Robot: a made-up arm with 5 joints. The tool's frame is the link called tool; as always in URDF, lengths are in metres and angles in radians. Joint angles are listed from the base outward. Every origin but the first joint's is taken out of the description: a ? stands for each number. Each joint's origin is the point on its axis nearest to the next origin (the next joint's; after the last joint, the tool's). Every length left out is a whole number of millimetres.
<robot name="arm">
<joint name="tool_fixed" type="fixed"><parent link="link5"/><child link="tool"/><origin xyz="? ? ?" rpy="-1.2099 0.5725 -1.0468"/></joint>
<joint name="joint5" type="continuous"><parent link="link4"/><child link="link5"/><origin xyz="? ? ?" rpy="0.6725 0.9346 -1.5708"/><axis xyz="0 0 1"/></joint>
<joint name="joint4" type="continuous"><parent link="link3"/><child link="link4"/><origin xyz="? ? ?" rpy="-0.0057 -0.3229 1.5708"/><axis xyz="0 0 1"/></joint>
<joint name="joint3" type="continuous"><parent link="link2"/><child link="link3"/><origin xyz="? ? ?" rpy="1.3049 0.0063 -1.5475"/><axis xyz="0 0 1"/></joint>
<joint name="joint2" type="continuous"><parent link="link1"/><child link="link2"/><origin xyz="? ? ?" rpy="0.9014 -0.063 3.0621"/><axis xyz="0 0 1"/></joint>
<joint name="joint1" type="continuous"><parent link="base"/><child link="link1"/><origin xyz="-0.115 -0.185 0.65" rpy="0 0 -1.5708"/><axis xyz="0 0 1"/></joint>
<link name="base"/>
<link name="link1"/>
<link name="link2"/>
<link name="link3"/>
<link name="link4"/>
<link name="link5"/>
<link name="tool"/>
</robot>
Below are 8 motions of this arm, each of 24 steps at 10 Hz.
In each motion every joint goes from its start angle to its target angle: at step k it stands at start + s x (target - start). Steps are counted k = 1, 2, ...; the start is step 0. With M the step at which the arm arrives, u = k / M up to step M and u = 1 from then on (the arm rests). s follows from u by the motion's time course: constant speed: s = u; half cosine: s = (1 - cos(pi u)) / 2; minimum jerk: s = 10 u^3 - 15 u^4 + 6 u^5.
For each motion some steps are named. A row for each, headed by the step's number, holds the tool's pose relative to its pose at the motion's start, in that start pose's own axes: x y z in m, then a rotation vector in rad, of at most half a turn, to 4 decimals.
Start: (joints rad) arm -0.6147 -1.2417 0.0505 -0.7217 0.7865
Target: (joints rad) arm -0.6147 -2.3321 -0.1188 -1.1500 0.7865
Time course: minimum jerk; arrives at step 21
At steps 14, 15, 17, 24:
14: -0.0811 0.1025 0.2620 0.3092 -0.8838 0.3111
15: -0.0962 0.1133 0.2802 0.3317 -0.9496 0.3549
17: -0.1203 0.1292 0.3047 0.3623 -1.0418 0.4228
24: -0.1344 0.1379 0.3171 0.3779 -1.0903 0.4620

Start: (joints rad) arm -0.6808 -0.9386 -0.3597 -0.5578 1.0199
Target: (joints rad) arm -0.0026 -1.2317 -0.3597 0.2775 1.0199
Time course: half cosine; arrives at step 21
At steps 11, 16, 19, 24:
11: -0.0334 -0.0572 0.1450 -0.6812 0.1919 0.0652
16: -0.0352 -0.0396 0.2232 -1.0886 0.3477 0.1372
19: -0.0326 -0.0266 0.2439 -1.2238 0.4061 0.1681
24: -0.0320 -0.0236 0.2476 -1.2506 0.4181 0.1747

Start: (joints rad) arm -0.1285 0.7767 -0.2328 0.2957 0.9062
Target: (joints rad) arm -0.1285 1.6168 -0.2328 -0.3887 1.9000
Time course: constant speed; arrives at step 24
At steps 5, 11, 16, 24:
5: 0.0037 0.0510 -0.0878 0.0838 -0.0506 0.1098
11: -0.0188 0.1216 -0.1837 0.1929 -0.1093 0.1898
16: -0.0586 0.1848 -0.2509 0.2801 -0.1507 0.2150
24: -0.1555 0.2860 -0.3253 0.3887 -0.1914 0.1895

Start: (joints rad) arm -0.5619 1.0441 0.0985 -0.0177 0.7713
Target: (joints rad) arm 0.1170 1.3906 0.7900 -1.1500 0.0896
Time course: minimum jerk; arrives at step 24
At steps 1, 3, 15, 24:
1: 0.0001 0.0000 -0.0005 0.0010 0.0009 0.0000
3: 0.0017 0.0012 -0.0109 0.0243 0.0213 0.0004
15: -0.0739 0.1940 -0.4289 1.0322 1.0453 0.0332
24: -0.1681 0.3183 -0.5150 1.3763 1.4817 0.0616

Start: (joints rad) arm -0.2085 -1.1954 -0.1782 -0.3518 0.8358
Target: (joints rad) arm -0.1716 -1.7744 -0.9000 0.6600 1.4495
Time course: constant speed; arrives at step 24
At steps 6, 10, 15, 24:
6: -0.0136 -0.0083 0.0944 -0.2114 -0.2943 0.0347
10: -0.0345 -0.0120 0.1536 -0.3579 -0.4828 0.0448
15: -0.0724 -0.0148 0.2204 -0.5467 -0.7067 0.0432
24: -0.1654 -0.0158 0.3145 -0.9009 -1.0668 0.0012

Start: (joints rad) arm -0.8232 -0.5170 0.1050 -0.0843 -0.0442
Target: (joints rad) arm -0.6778 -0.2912 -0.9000 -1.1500 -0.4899
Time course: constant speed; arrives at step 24
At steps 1, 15, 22, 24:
1: 0.0101 -0.0060 -0.0146 0.0813 0.0322 0.0336
15: 0.1117 0.0284 -0.2198 1.1778 0.4866 0.5767
22: 0.1262 0.1007 -0.2695 1.6814 0.6587 0.9371
24: 0.1267 0.1215 -0.2727 1.8156 0.6921 1.0571

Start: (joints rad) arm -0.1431 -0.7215 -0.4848 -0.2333 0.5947
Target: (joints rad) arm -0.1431 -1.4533 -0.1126 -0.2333 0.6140
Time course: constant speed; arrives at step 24
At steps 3, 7, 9, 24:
3: -0.0044 0.0133 0.0395 -0.0541 -0.0719 0.0252
7: -0.0166 0.0316 0.0910 -0.1268 -0.1694 0.0527
9: -0.0253 0.0409 0.1160 -0.1632 -0.2187 0.0638
24: -0.1409 0.1103 0.2747 -0.4304 -0.5999 0.0888

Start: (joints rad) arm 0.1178 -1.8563 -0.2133 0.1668 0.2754
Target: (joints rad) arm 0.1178 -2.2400 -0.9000 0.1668 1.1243
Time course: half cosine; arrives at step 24
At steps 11, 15, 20, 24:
11: -0.0541 -0.0349 0.0234 0.0821 -0.5431 0.0768
15: -0.0832 -0.0504 0.0291 0.1203 -0.8738 0.0785
20: -0.1074 -0.0610 0.0310 0.1526 -1.1861 0.0482
24: -0.1134 -0.0632 0.0311 0.1613 -1.2721 0.0341

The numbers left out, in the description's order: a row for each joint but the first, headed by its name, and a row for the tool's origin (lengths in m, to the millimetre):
tool: 0.024 0.005 0
joint5: -0.192 -0.054 0
joint4: 0.027 0.121 0
joint3: 0.368 -0.057 0
joint2: -0.158 -0.104 0

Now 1 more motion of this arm.
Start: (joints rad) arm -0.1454 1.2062 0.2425 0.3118 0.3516
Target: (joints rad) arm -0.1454 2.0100 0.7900 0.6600 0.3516
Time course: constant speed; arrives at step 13
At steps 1, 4, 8, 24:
1: 0.0180 0.0244 -0.0045 -0.0758 0.0496 0.0380
4: 0.0644 0.1066 -0.0260 -0.3070 0.1778 0.1691
8: 0.1004 0.2327 -0.0730 -0.6176 0.2963 0.3813
24: 0.0864 0.4001 -0.1564 -0.9943 0.3499 0.7000

